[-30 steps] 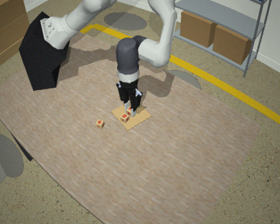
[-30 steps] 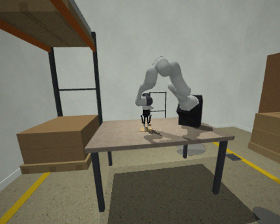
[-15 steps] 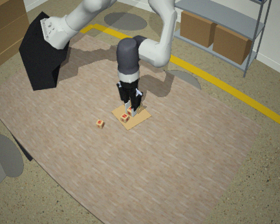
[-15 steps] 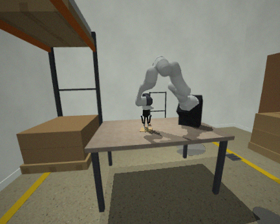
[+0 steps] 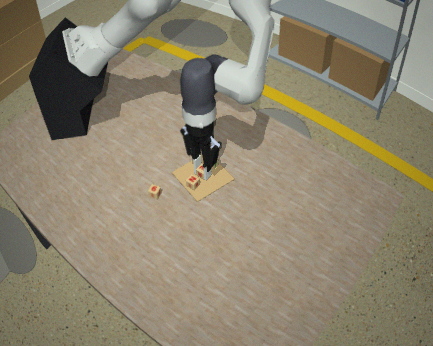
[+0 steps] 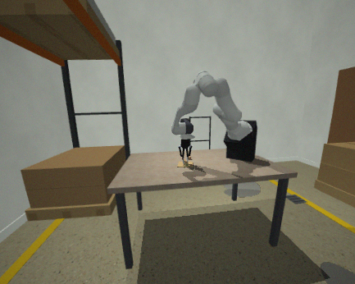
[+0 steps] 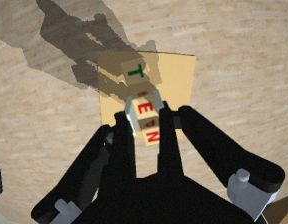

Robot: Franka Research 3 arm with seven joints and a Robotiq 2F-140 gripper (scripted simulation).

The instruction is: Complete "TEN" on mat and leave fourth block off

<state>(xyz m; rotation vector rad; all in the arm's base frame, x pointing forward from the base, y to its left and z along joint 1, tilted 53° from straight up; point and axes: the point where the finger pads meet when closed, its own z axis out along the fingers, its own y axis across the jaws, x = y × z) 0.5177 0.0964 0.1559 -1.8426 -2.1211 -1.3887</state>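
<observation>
My hand is 40 mm above the tan mat.
</observation>
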